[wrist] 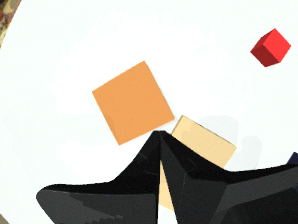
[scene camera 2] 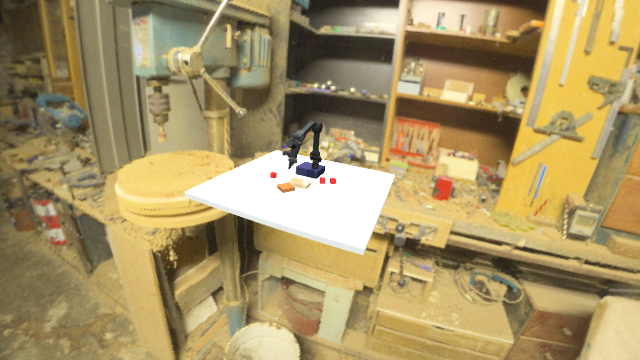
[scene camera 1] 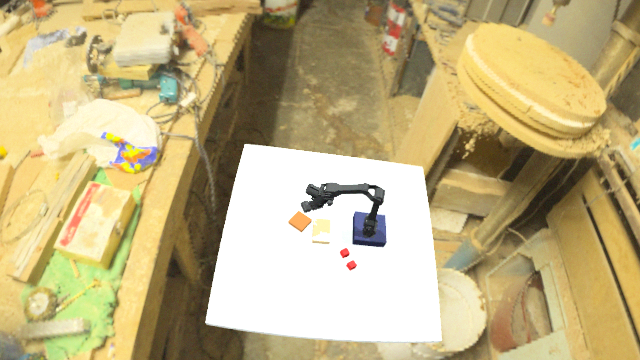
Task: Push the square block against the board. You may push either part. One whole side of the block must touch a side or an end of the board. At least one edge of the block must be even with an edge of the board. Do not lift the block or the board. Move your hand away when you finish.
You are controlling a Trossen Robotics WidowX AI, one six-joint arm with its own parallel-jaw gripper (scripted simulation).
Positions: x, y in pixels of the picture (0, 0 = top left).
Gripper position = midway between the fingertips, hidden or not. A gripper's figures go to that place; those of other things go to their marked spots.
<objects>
The gripper [wrist: 158, 135]: 0.10 m from the lens. An orange square block [wrist: 132, 104] is 0.22 m from the lens. A cream board [wrist: 214, 148]: 0.23 m from the lens. A red cube [wrist: 268, 50] is 0.26 m from the lens. The marked spots on the orange square block and the red cube are 0.23 m apart.
</objects>
